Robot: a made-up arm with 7 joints. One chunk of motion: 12 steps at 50 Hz.
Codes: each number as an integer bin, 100 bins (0 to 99) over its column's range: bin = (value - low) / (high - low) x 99, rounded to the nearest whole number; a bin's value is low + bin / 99 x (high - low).
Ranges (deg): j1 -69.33..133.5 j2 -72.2..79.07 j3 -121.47..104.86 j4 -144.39..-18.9 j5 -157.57..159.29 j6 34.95..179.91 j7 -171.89..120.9
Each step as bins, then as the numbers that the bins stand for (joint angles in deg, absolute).
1 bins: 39 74 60 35 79 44 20
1 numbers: 10.57 40.87 15.70 -100.02 95.28 99.38 -112.74
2 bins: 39 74 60 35 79 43 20
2 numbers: 10.57 40.87 15.70 -100.02 95.28 97.91 -112.74
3 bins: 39 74 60 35 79 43 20
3 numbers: 10.57 40.87 15.70 -100.02 95.28 97.91 -112.74
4 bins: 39 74 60 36 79 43 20
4 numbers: 10.57 40.87 15.70 -98.76 95.28 97.91 -112.74
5 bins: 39 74 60 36 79 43 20
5 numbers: 10.57 40.87 15.70 -98.76 95.28 97.91 -112.74
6 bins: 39 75 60 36 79 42 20
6 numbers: 10.57 42.40 15.70 -98.76 95.28 96.45 -112.74
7 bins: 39 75 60 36 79 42 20
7 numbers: 10.57 42.40 15.70 -98.76 95.28 96.45 -112.74
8 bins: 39 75 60 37 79 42 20
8 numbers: 10.57 42.40 15.70 -97.49 95.28 96.45 -112.74
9 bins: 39 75 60 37 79 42 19
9 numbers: 10.57 42.40 15.70 -97.49 95.28 96.45 -115.70
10 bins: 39 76 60 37 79 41 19
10 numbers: 10.57 43.93 15.70 -97.49 95.28 94.98 -115.70
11 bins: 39 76 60 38 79 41 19
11 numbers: 10.57 43.93 15.70 -96.22 95.28 94.98 -115.70
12 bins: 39 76 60 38 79 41 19
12 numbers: 10.57 43.93 15.70 -96.22 95.28 94.98 -115.70
